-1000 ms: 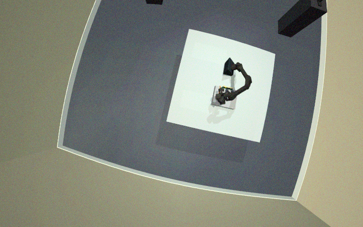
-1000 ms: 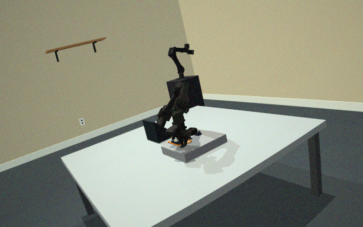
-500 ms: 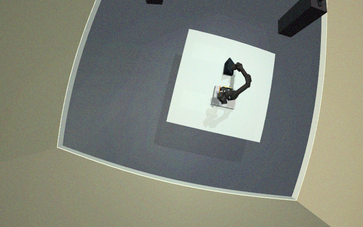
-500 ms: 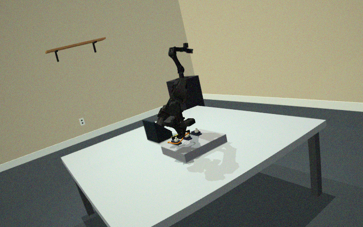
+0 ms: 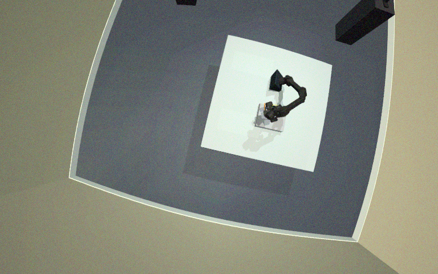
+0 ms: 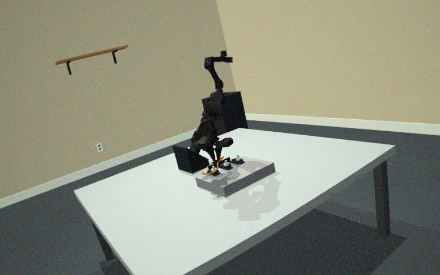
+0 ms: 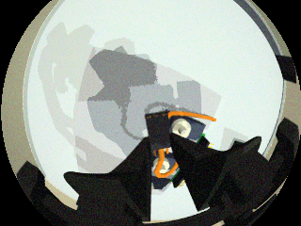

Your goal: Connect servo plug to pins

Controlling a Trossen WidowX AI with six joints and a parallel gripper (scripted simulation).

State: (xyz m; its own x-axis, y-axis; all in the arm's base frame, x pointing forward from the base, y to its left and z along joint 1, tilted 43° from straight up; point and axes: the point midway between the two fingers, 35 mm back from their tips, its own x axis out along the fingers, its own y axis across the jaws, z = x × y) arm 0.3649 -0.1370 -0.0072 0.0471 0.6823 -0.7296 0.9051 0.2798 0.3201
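The yellow band lies 100 mm behind my gripper tip, 50 mm to the left of it and 50 mm below it. The rest, counted from my gripper tip: grey printed holder: 60 mm ahead, 70 mm to the left, 100 mm below.
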